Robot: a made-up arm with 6 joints. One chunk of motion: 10 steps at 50 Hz.
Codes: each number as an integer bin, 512 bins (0 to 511) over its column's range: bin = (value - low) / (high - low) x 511, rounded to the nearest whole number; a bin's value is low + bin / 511 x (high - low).
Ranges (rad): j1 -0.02..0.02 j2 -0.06..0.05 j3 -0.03..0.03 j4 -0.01..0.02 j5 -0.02..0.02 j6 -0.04..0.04
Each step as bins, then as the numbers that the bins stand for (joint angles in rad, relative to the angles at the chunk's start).
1 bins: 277 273 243 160 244 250
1 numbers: 0.0017 -0.0012 -0.0015 -0.0006 -0.0009 -0.0009
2 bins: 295 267 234 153 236 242
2 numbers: 0.0031 -0.0025 -0.0025 -0.0010 -0.0015 -0.0021
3 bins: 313 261 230 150 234 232
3 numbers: 0.0045 -0.0038 -0.0030 -0.0012 -0.0017 -0.0037
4 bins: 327 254 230 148 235 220
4 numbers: 0.0056 -0.0053 -0.0030 -0.0013 -0.0016 -0.0056
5 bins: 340 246 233 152 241 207
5 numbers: 0.0066 -0.0070 -0.0026 -0.0011 -0.0011 -0.0076
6 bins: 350 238 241 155 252 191
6 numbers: 0.0074 -0.0088 -0.0017 -0.0009 -0.0003 -0.0101
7 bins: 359 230 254 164 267 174
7 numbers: 0.0081 -0.0105 -0.0002 -0.0004 0.0009 -0.0128
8 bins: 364 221 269 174 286 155
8 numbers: 0.0085 -0.0124 0.0016 0.0002 0.0024 -0.0157
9 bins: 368 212 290 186 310 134
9 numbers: 0.0088 -0.0144 0.0041 0.0009 0.0043 -0.0190
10 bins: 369 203 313 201 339 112
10 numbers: 0.0089 -0.0163 0.0068 0.0018 0.0065 -0.0225
